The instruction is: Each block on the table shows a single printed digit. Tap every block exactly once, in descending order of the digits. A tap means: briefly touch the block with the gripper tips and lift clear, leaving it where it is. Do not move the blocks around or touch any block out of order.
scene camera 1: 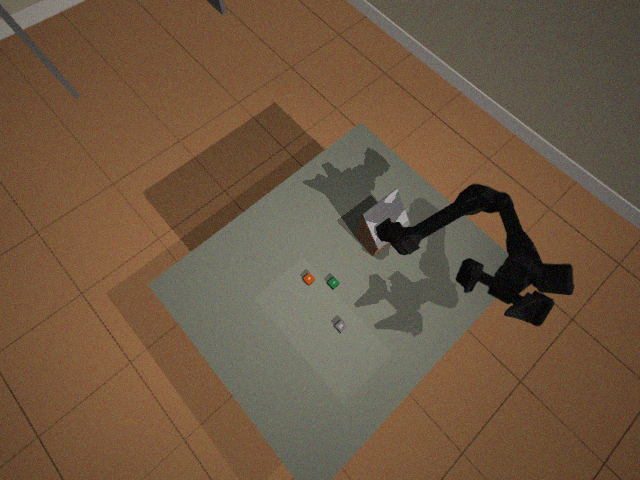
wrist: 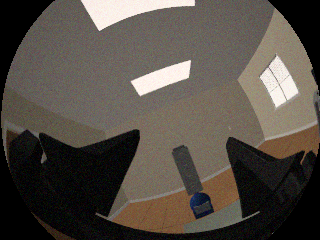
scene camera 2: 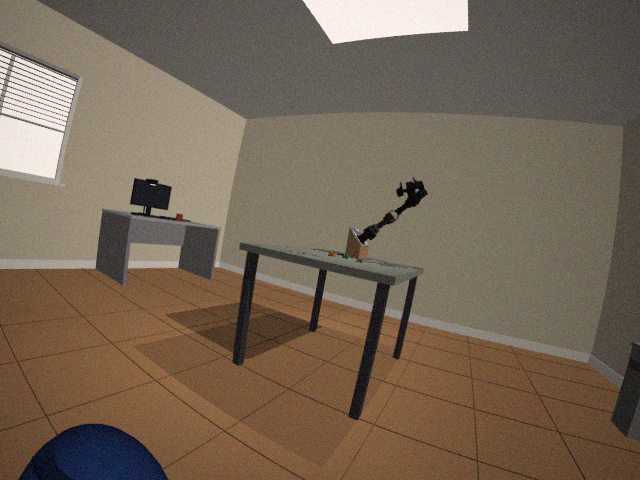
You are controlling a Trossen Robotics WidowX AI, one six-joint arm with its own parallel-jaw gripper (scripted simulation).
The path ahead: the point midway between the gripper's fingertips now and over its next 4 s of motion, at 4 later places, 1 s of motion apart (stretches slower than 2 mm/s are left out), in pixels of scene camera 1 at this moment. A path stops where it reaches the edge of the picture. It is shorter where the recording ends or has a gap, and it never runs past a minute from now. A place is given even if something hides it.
My gripper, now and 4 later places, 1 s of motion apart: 484, 301; 320, 311; 310, 274; 334, 277; 344, 323
